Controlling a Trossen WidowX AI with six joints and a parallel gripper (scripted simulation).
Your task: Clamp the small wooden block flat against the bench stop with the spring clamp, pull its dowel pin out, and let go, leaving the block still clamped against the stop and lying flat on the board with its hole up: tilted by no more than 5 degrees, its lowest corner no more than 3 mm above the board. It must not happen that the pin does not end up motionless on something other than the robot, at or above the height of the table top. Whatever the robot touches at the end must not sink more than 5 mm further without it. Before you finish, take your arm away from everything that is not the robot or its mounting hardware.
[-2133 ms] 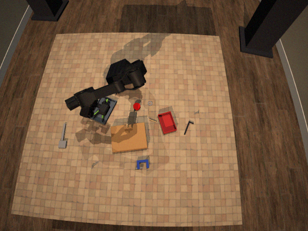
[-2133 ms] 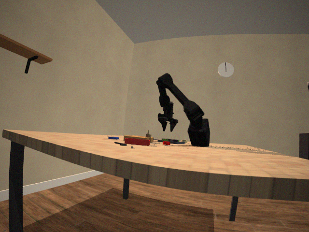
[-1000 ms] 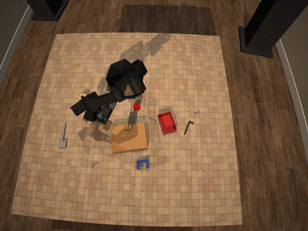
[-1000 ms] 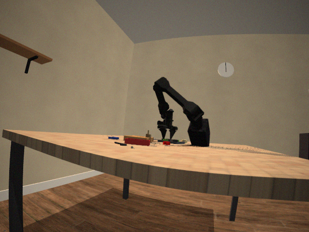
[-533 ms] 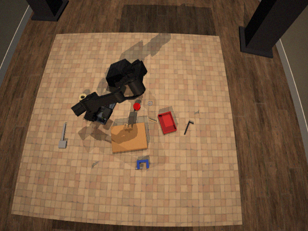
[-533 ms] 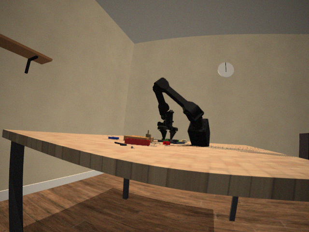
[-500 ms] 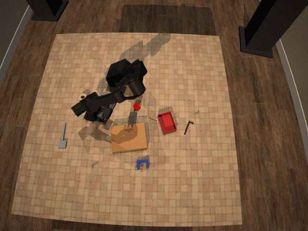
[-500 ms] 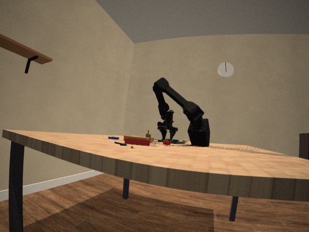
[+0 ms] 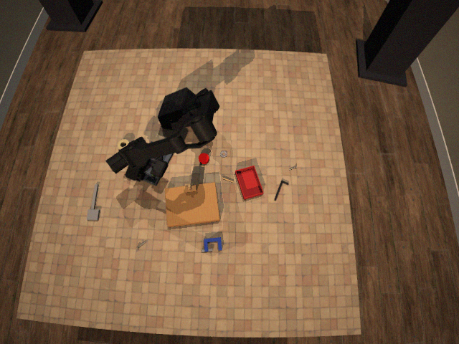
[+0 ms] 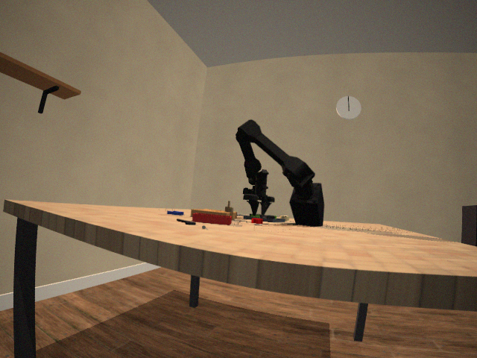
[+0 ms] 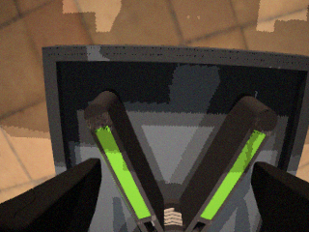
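The grey tray is 5 cm below my hand, 3 cm behind it and 1 cm to the left of it. The rest, counted from my hand: dowel pin: 19 cm to the left, 6 cm ahead; then small wooden block: 19 cm to the left, 6 cm ahead, 1 cm below; then red knob: 21 cm to the left, 9 cm behind, 4 cm below.
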